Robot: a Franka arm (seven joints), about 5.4 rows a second.
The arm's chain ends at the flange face. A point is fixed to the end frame.
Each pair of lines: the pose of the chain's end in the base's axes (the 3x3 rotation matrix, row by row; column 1 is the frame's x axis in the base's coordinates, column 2 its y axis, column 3 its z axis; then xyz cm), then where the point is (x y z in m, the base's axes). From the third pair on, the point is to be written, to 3 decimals.
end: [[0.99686 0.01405 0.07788], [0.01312 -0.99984 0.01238], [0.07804 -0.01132 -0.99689]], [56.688 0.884 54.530]
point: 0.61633 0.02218 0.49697
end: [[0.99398 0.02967 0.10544], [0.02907 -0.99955 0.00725], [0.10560 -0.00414 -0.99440]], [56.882 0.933 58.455]
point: 0.61939 0.02313 0.53752
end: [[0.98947 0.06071 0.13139], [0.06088 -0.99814 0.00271], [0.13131 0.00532 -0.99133]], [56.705 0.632 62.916]
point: 0.618 0.021 0.583
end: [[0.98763 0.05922 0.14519], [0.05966 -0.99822 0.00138], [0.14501 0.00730 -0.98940]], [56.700 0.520 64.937]
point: 0.619 0.020 0.604
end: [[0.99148 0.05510 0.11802], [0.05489 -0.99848 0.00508], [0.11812 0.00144 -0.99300]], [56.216 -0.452 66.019]
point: 0.613 0.010 0.614
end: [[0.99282 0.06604 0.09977], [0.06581 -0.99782 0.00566], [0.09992 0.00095 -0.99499]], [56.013 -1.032 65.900]
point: 0.610 0.005 0.612
